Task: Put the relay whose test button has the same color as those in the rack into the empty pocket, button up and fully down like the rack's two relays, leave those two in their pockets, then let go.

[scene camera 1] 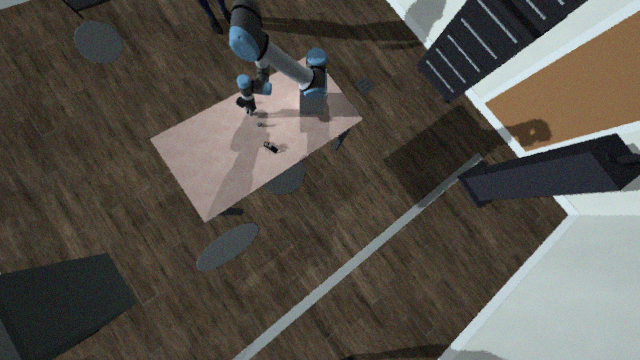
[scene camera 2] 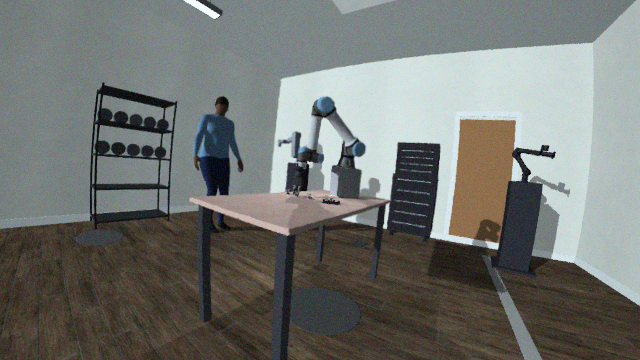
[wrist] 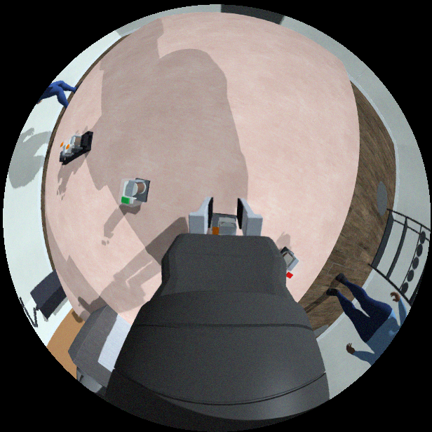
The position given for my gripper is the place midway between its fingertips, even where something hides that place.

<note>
I see my gripper (wrist: 224, 206) and a relay (wrist: 133, 191).
</note>
